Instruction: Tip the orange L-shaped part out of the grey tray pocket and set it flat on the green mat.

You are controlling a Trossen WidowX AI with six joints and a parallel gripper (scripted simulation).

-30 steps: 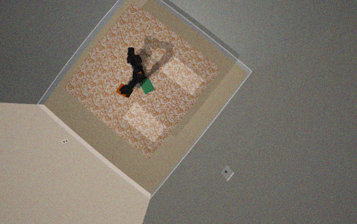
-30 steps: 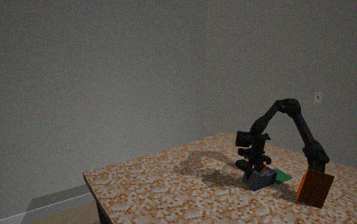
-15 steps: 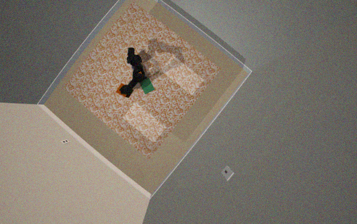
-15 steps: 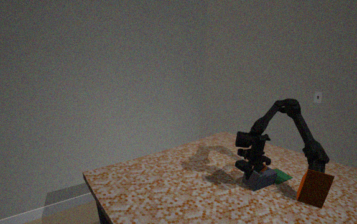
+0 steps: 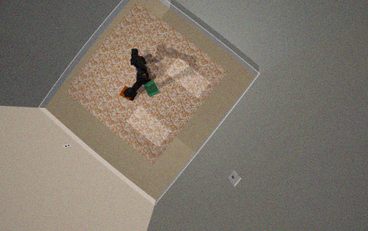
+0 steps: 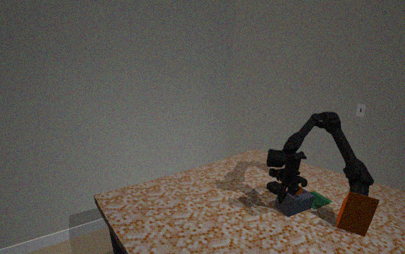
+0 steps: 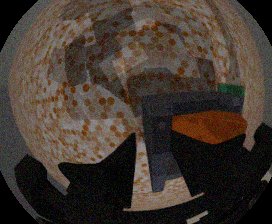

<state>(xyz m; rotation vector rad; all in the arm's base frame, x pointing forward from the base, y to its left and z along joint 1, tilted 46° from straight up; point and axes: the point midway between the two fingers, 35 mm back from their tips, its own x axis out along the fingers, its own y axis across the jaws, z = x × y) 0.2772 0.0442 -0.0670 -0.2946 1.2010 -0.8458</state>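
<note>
Now: gripper tip 40 mm to the left of the orange L-shaped part and 30 mm past it. Round my gripper tip: green mat (200 mm to the right, 100 mm behind, 60 mm below).
</note>
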